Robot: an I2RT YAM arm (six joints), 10 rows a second.
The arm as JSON. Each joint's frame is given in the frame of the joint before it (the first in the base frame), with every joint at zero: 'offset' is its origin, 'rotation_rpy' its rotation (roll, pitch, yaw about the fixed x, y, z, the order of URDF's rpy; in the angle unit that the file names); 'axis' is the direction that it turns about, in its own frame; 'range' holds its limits. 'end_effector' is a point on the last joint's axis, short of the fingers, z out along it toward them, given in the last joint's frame.
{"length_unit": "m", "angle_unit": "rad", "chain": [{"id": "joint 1", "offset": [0.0, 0.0, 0.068], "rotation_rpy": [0.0, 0.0, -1.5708], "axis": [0.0, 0.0, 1.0], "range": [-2.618, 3.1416]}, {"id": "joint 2", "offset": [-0.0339, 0.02, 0.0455], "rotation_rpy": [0.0, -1.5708, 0.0], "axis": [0.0, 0.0, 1.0], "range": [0.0, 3.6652]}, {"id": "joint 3", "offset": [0.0, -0.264, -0.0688], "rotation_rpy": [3.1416, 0.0, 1.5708], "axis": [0.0, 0.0, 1.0], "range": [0.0, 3.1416]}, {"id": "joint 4", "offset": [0.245, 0.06, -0.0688], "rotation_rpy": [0.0, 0.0, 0.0], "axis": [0.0, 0.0, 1.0], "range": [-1.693, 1.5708]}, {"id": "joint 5", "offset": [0.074, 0.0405, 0.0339], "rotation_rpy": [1.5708, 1.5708, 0.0], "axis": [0.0, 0.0, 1.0], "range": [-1.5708, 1.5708]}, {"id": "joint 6", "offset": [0.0, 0.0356, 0.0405], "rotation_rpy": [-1.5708, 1.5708, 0.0], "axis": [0.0, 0.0, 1.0], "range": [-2.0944, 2.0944]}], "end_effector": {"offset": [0.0, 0.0, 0.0], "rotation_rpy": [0.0, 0.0, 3.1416]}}
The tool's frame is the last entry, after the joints.
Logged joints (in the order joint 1, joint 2, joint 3, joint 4, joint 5, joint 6), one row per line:
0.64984 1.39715 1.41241 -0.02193 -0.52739 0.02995
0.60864 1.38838 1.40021 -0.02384 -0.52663 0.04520
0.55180 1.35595 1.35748 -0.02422 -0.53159 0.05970
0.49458 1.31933 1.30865 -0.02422 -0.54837 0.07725
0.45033 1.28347 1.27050 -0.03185 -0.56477 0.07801
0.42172 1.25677 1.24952 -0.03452 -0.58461 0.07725
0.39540 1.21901 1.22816 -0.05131 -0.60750 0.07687
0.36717 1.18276 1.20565 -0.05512 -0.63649 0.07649
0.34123 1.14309 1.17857 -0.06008 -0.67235 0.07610
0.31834 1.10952 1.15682 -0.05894 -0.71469 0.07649
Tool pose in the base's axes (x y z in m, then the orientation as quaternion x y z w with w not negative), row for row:
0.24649 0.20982 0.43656 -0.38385 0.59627 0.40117 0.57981
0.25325 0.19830 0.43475 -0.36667 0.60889 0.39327 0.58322
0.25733 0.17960 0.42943 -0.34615 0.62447 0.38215 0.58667
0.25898 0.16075 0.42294 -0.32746 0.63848 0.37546 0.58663
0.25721 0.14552 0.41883 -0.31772 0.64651 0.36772 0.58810
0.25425 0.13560 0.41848 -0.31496 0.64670 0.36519 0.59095
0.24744 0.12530 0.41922 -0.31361 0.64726 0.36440 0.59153
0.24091 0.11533 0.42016 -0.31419 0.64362 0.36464 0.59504
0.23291 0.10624 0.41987 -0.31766 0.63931 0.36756 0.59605
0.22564 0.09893 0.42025 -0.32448 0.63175 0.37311 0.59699
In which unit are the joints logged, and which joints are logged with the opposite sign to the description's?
The joints are logged in radians. Opposite sign: none.
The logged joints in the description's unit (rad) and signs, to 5 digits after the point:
0.64984 1.39715 1.41241 -0.02193 -0.52739 0.02995
0.60864 1.38838 1.40021 -0.02384 -0.52663 0.04520
0.55180 1.35595 1.35748 -0.02422 -0.53159 0.05970
0.49458 1.31933 1.30865 -0.02422 -0.54837 0.07725
0.45033 1.28347 1.27050 -0.03185 -0.56477 0.07801
0.42172 1.25677 1.24952 -0.03452 -0.58461 0.07725
0.39540 1.21901 1.22816 -0.05131 -0.60750 0.07687
0.36717 1.18276 1.20565 -0.05512 -0.63649 0.07649
0.34123 1.14309 1.17857 -0.06008 -0.67235 0.07610
0.31834 1.10952 1.15682 -0.05894 -0.71469 0.07649

